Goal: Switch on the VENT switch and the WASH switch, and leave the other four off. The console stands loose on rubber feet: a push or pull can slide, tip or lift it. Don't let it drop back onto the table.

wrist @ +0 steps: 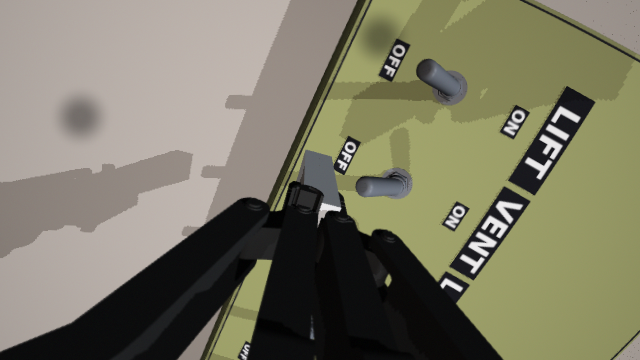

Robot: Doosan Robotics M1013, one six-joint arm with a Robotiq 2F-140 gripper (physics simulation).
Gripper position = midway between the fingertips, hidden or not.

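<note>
A lift switch (pixel 429 71) is in my sight, together with a vent switch (pixel 366 186). And there, too, is my gripper (pixel 312 174).
</note>
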